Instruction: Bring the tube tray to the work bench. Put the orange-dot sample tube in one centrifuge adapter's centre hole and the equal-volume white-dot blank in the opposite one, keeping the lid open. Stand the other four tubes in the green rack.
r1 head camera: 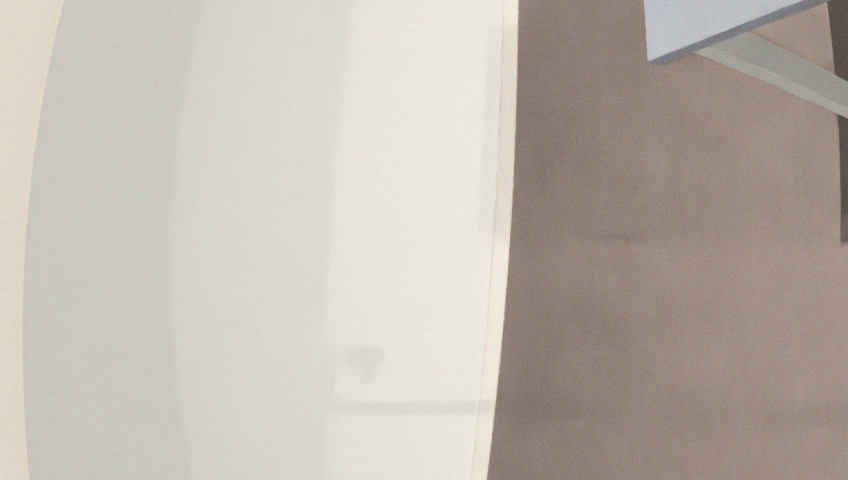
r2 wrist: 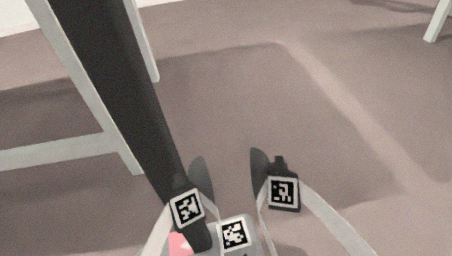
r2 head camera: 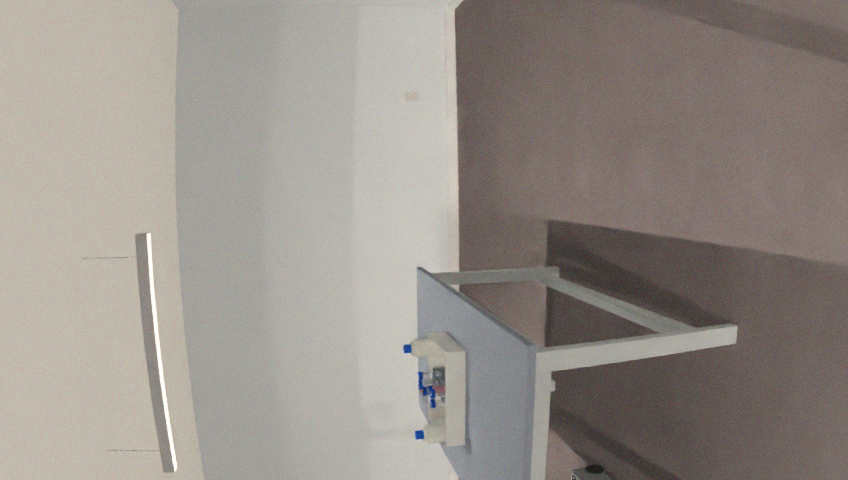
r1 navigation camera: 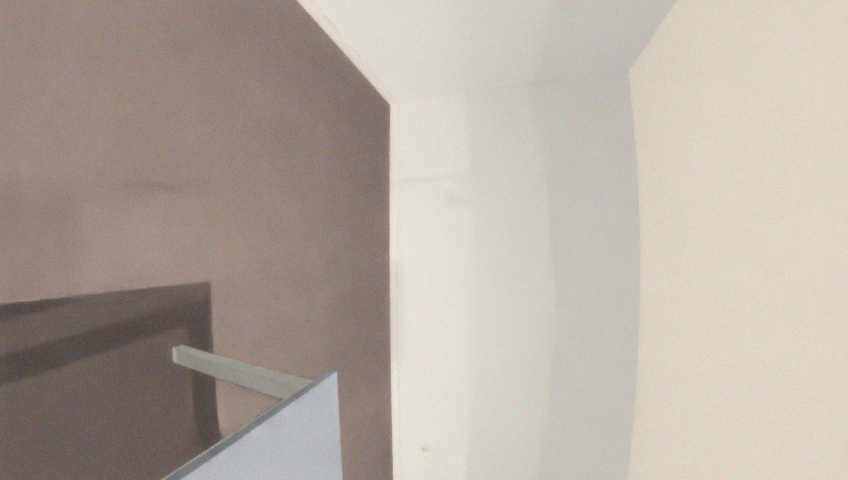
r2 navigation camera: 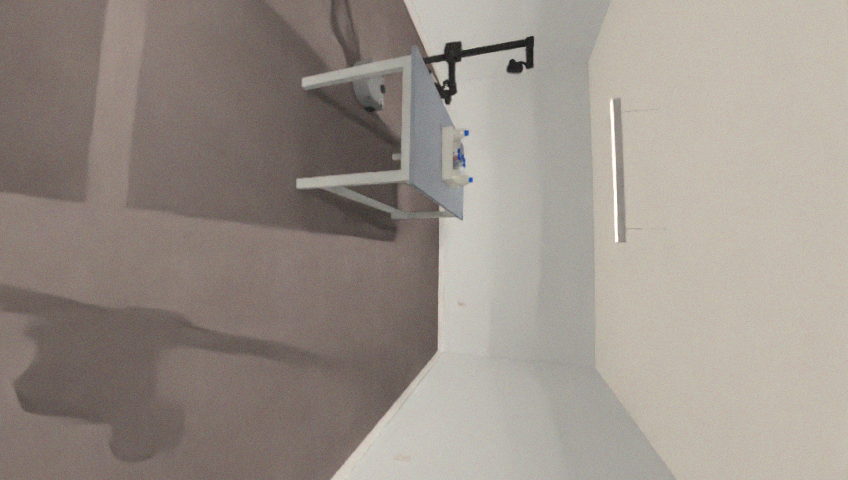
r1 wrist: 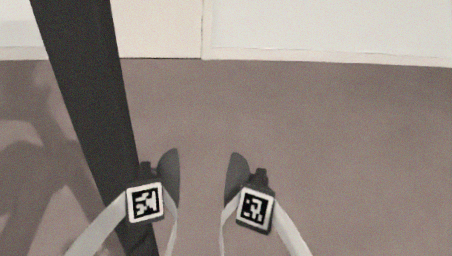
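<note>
The cream tube tray (r2 head camera: 455, 395) (r2 navigation camera: 447, 154) stands on a blue-grey table (r2 head camera: 499, 356) (r2 navigation camera: 423, 118), with two white bottles with blue caps at its ends. Small blue-capped tubes (r2 head camera: 429, 392) (r2 navigation camera: 460, 158) stand between the bottles; their dot colours are too small to tell. r1's gripper (r1 wrist: 202, 177) is open, over the floor, away from the tray. r2's gripper (r2 wrist: 231, 172) is open, over the floor, with nothing between its fingers. The centrifuge and the green rack do not show in these views.
r1 (r2 navigation camera: 453, 52) stands beyond the tray's table, its base (r2 navigation camera: 370, 89) near the table legs. A table corner (r1 head camera: 714, 23) (r1 navigation camera: 297, 434) is near r1. White table legs (r2 wrist: 75, 75) (r2 wrist: 437, 22) stand around r2's wrist view. Walls (r1 head camera: 404, 178) (r2 navigation camera: 511, 237) bound the room.
</note>
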